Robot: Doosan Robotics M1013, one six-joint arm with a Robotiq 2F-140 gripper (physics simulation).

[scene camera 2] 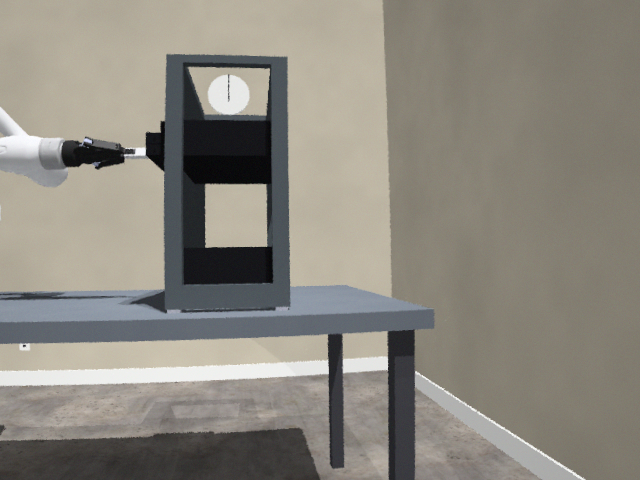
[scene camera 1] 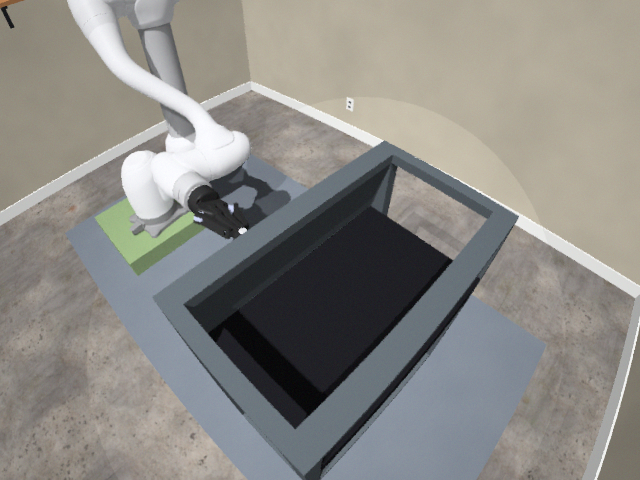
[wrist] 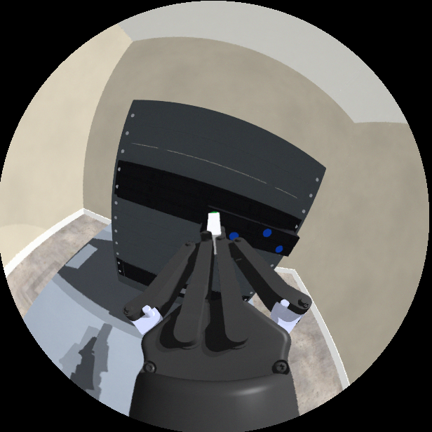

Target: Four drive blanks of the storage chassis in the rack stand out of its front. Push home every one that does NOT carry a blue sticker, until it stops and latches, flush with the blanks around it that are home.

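Where they show: arm's base, origin of the base link: (scene camera 1: 159, 215).
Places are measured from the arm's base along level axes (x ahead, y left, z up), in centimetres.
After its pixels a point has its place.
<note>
The black storage chassis (scene camera 2: 227, 138) {x 86.3, y -34.5, z 35.2 cm} (wrist: 160, 195) sits in the grey rack (scene camera 1: 273, 229) {x 77.6, y -16.1, z 55.3 cm} (scene camera 2: 174, 217) {x 73.8, y -35.3, z 15.7 cm} (wrist: 165, 125). Black blanks (scene camera 2: 154, 144) {x 69.0, y -30.9, z 33.8 cm} stand out of its front in scene camera 2; in the wrist view they blend together. Three blue stickers (wrist: 233, 235) (wrist: 267, 233) (wrist: 279, 248) show right of the fingers. A green sticker (wrist: 214, 212) peeks out just above the white tip. My gripper (scene camera 1: 241, 231) (scene camera 2: 134, 152) (wrist: 214, 220) is shut and holds nothing. Its white tip meets the outline of the standing-out blanks in scene camera 2; contact is unclear. The tip hides part of the green-stickered blank.
The rack stands on the blue-grey table (scene camera 1: 439, 408) {x 119.0, y -3.5, z -6.4 cm} (scene camera 2: 330, 302) {x 114.4, y -28.7, z -6.5 cm}. A second black unit (scene camera 2: 227, 266) {x 86.2, y -34.0, z 4.1 cm} (wrist: 145, 274) lies low in the rack. The arm's base is on a green block (scene camera 1: 121, 235) {x -4.6, y -15.6, z 0.3 cm} on the table. Walls rise behind the rack.
</note>
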